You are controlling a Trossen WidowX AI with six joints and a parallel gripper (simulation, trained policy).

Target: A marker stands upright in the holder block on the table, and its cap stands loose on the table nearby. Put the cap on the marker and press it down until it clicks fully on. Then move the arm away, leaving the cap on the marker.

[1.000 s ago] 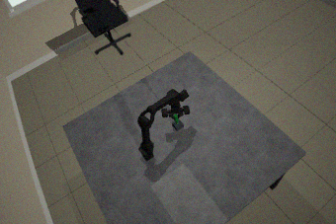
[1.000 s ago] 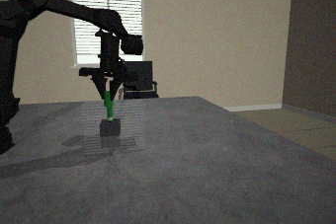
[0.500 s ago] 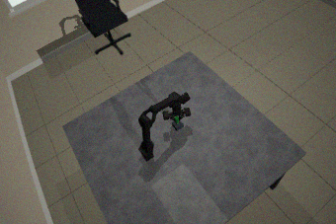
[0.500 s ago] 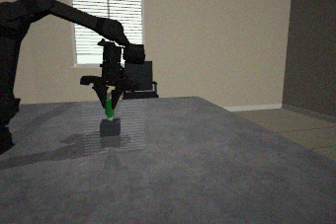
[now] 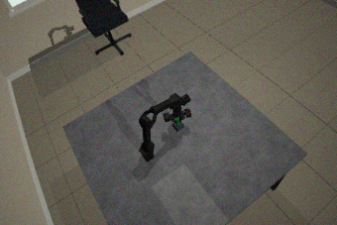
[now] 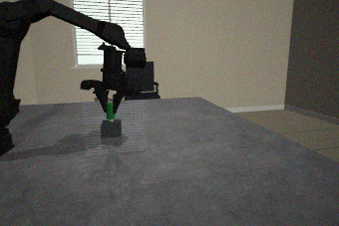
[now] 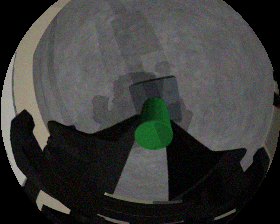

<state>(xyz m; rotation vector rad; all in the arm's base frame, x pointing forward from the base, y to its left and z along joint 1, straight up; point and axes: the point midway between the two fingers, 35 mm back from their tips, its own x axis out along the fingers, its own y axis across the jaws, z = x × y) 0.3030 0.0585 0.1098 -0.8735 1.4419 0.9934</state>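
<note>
My gripper tip is 10 mm below the green cap. The rest, counted from my gripper tip: holder block 60 mm below, 10 mm to the left; green marker 10 mm to the left, 10 mm above.
</note>
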